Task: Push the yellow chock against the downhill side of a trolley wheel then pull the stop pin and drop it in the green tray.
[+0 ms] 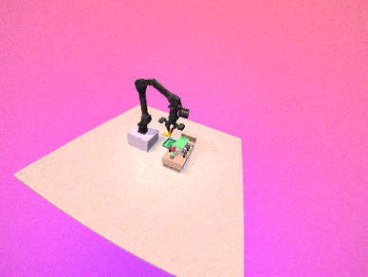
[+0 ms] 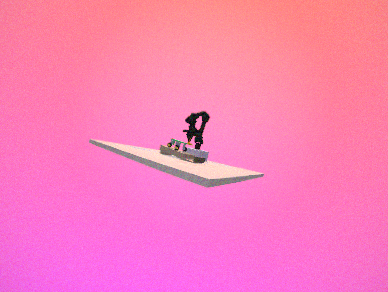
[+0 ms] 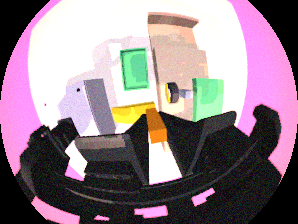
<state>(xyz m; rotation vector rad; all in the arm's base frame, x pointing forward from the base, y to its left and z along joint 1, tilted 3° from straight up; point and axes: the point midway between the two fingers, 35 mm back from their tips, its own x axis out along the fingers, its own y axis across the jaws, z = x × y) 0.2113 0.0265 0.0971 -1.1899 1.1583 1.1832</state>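
The red-headed stop pin is 140 mm to the right of my gripper tip, 90 mm ahead of it and 40 mm below it. Also, from my gripper tip: yellow chock 20 mm behind, 10 mm below; then trolley 110 mm ahead, 60 mm below, 40 mm to the right.
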